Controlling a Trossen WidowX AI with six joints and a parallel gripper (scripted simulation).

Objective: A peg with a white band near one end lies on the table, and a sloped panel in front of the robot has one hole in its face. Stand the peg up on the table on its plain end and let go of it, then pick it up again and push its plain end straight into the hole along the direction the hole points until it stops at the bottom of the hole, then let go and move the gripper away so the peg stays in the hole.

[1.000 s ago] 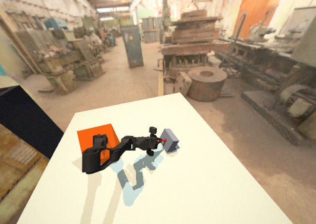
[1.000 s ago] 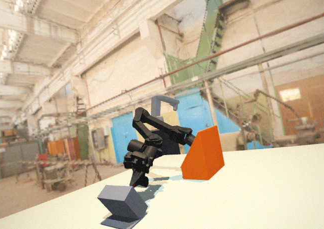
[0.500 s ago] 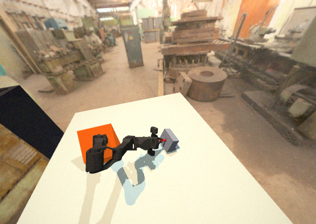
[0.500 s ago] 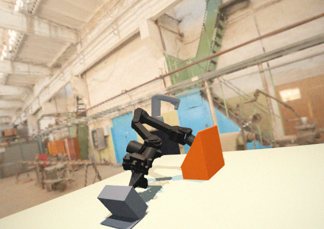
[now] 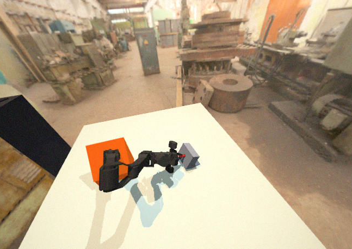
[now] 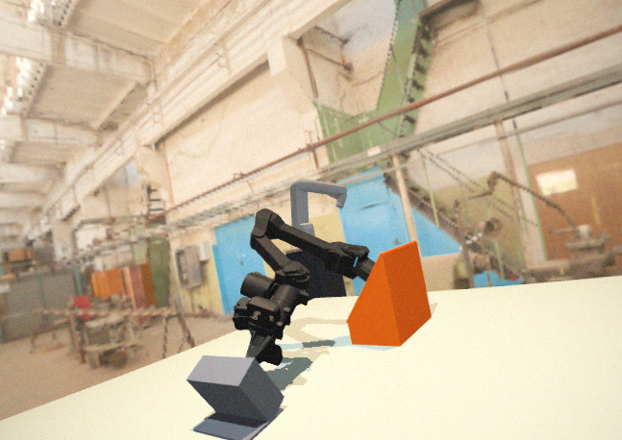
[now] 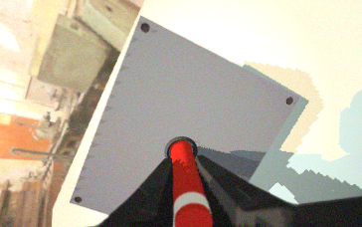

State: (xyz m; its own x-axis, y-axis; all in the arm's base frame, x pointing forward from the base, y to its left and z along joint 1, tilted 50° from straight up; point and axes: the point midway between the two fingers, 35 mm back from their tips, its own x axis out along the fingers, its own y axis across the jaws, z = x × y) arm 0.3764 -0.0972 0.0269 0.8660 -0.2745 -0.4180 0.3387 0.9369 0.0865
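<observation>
My gripper tip is 1 cm below the red peg and 1 cm past it. Also, from my gripper tip: sloped panel (4 cm ahead, 2 cm below, 1 cm to the left).
</observation>
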